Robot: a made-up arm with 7 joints. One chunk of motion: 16 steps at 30 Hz.
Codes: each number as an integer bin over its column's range. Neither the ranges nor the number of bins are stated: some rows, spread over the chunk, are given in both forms.
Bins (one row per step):
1: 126 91 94 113 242 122
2: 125 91 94 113 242 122
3: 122 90 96 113 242 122
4: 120 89 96 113 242 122
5: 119 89 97 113 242 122
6: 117 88 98 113 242 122
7: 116 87 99 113 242 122
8: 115 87 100 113 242 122
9: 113 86 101 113 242 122
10: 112 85 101 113 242 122
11: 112 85 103 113 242 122
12: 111 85 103 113 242 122
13: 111 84 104 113 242 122
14: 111 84 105 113 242 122
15: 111 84 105 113 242 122
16: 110 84 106 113 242 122
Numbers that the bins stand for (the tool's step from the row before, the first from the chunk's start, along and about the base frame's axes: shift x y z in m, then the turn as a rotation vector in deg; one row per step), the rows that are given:
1: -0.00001 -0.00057 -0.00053 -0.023 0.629 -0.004
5: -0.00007 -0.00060 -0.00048 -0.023 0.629 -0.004
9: -0.00011 -0.00065 -0.00042 -0.023 0.629 -0.004
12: -0.00013 -0.00067 -0.00038 -0.023 0.629 -0.004
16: -0.00014 -0.00068 -0.00034 -0.023 0.629 -0.004
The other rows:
2: -0.00002 -0.00057 -0.00053 -0.023 0.629 -0.004
3: -0.00004 -0.00059 -0.00049 -0.023 0.629 -0.004
4: -0.00006 -0.00060 -0.00049 -0.023 0.629 -0.004
6: -0.00008 -0.00062 -0.00046 -0.023 0.629 -0.004
7: -0.00009 -0.00064 -0.00045 -0.023 0.629 -0.004
8: -0.00010 -0.00064 -0.00043 -0.023 0.629 -0.004
10: -0.00012 -0.00067 -0.00042 -0.023 0.629 -0.004
11: -0.00012 -0.00067 -0.00038 -0.023 0.629 -0.004
13: -0.00013 -0.00068 -0.00037 -0.023 0.629 -0.004
14: -0.00013 -0.00068 -0.00035 -0.023 0.629 -0.004
15: -0.00013 -0.00068 -0.00035 -0.023 0.629 -0.004

